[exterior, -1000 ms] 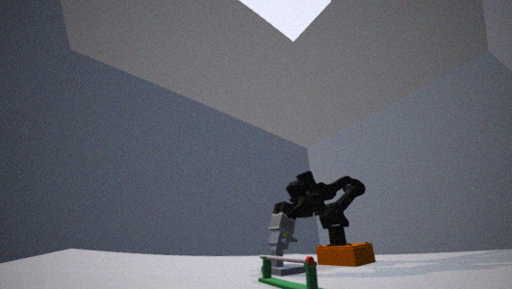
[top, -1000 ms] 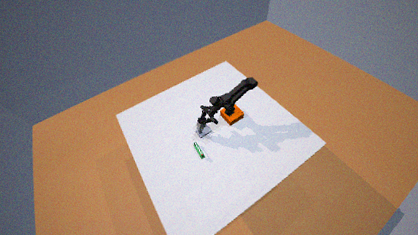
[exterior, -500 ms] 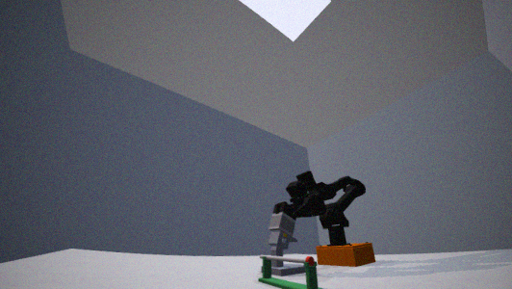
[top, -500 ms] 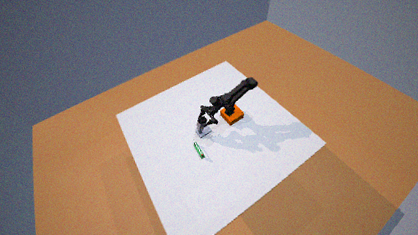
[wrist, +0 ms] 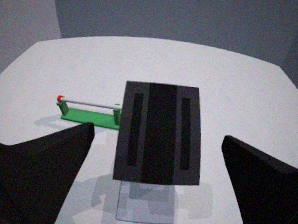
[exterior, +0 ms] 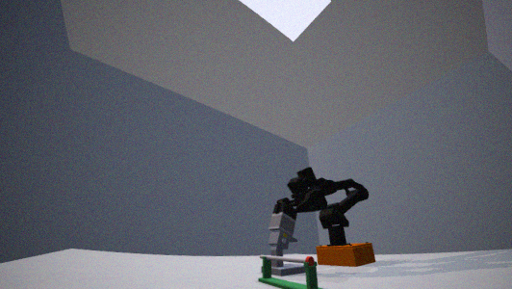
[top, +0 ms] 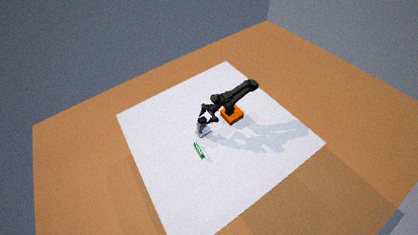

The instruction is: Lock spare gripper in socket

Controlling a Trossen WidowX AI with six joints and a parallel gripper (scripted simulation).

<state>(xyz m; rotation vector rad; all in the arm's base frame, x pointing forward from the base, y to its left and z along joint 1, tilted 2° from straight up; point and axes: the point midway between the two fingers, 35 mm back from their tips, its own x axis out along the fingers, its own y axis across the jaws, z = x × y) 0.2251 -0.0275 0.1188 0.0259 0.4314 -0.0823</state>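
Now: gripper tip 10 mm short of the spare gripper and 30 mm above it. Round my gripper tip: grey mount (10 mm ahead, 110 mm below); green cradle (140 mm ahead, 120 mm to the left, 130 mm below).
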